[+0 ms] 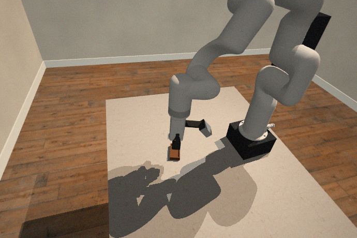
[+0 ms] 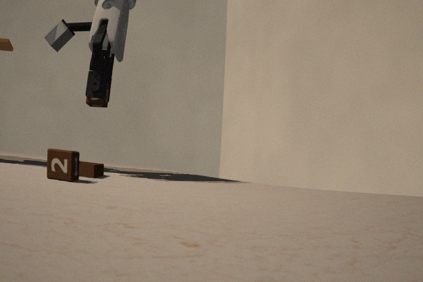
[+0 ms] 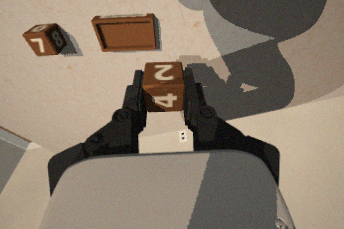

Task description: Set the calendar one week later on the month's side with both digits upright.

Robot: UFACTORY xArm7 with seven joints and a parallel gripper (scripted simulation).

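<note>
The brown calendar tray lies 2 cm behind my hand, 5 cm to the right of it and 12 cm below it.
</note>
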